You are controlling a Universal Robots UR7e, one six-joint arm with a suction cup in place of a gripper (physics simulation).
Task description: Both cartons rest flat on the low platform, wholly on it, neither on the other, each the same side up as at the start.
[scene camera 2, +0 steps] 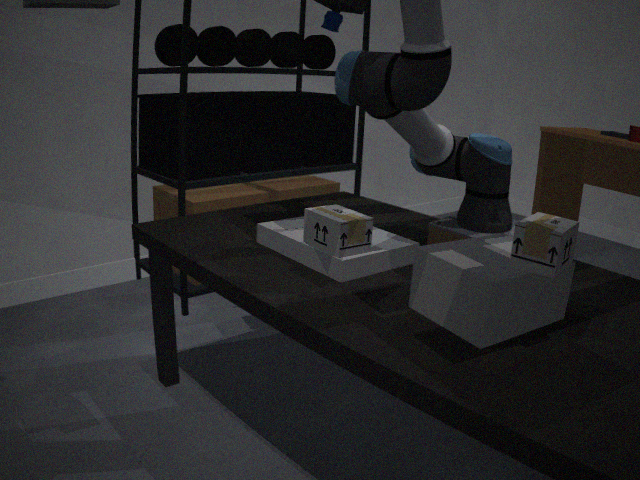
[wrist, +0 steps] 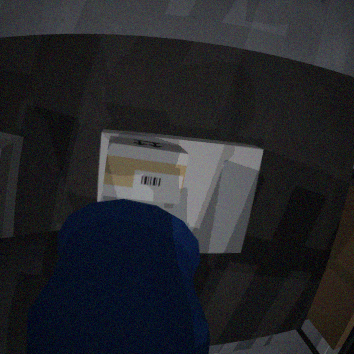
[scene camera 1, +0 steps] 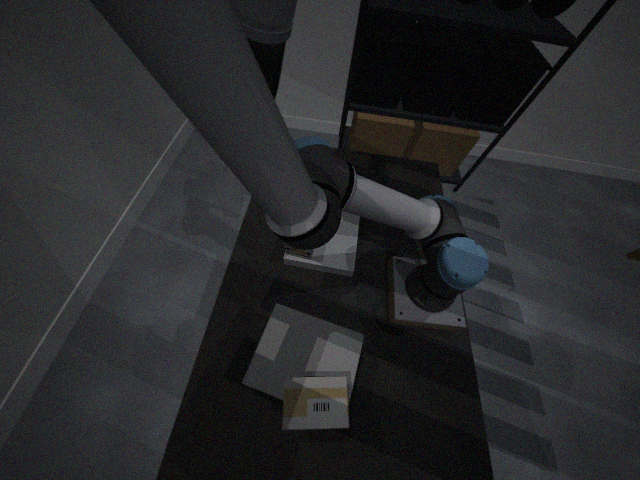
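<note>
One carton rests flat on the low platform, its side arrows pointing up. In scene camera 1 the arm hides most of this carton. The other carton rests flat on the tall grey block, at one corner of its top, arrows up. My gripper, a blue suction cup, is open and holds nothing. It hangs high above table level, apart from both cartons. It does not show in scene camera 1.
The dark table bears both supports. The arm's base stands on a mounting plate beside them. A black shelf rack with brown boxes stands behind the table. A wooden desk stands at the right.
</note>
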